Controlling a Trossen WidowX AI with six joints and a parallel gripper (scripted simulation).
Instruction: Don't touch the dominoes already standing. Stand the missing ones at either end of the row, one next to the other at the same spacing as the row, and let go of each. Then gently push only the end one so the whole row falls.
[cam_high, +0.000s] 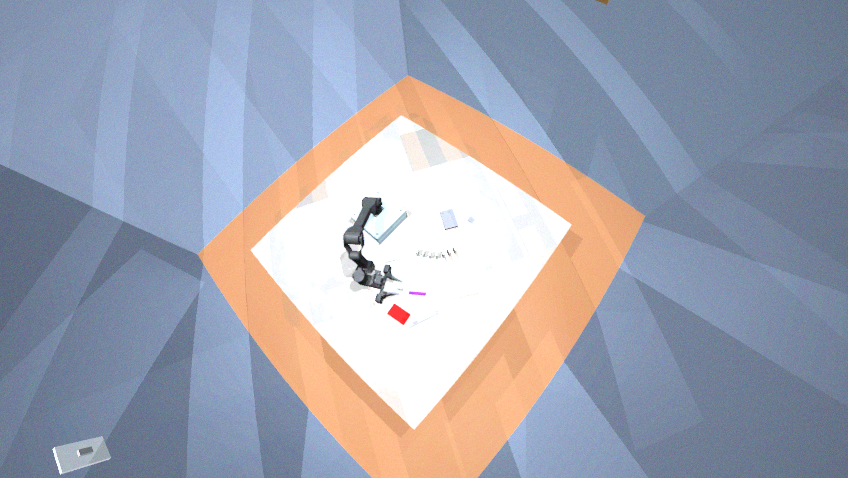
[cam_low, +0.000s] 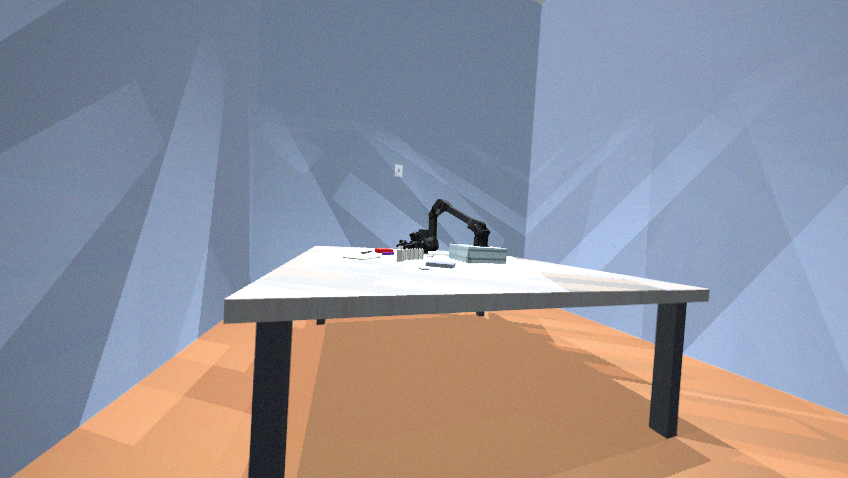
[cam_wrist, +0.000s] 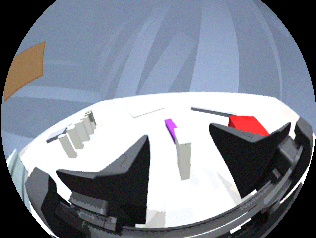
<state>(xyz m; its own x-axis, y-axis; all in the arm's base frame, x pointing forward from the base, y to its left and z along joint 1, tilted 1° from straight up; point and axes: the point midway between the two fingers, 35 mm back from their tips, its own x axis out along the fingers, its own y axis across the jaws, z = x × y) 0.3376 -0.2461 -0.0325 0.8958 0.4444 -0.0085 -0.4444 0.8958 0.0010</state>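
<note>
Right now the red block is 70 mm ahead of my gripper tip, 100 mm to the right of it and 40 mm below it. Also, from my gripper tip: grey pen (170 mm ahead, 50 mm to the right, 40 mm below); then purple stick (70 mm ahead, 30 mm to the left, 40 mm below); then flat grey slab (50 mm behind, 450 mm to the left, 40 mm below).
</note>
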